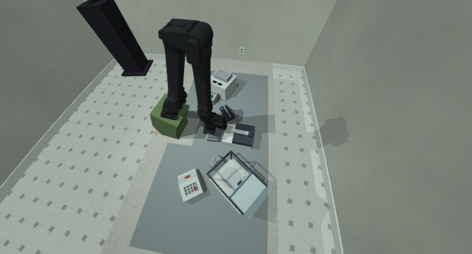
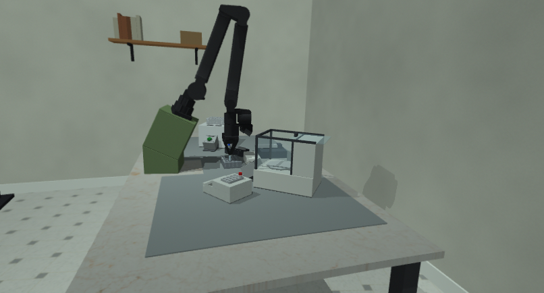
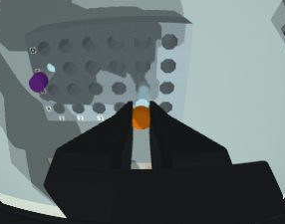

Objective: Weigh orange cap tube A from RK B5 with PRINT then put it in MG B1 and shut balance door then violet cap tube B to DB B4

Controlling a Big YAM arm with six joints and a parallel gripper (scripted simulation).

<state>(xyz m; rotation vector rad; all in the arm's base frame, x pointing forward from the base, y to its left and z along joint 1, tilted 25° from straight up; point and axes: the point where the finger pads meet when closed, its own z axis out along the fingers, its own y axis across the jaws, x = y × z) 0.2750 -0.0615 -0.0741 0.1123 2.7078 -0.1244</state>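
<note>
The tube rack RK lies 10 mm ahead of my hand, 30 mm to the left of it and 50 mm below it. Round my hand: magnet block MG: 100 mm ahead, 200 mm to the left, 50 mm below; then spectrophotometer SP: 180 mm ahead; then tube B: 30 mm ahead, 70 mm to the left, 40 mm below.
</note>
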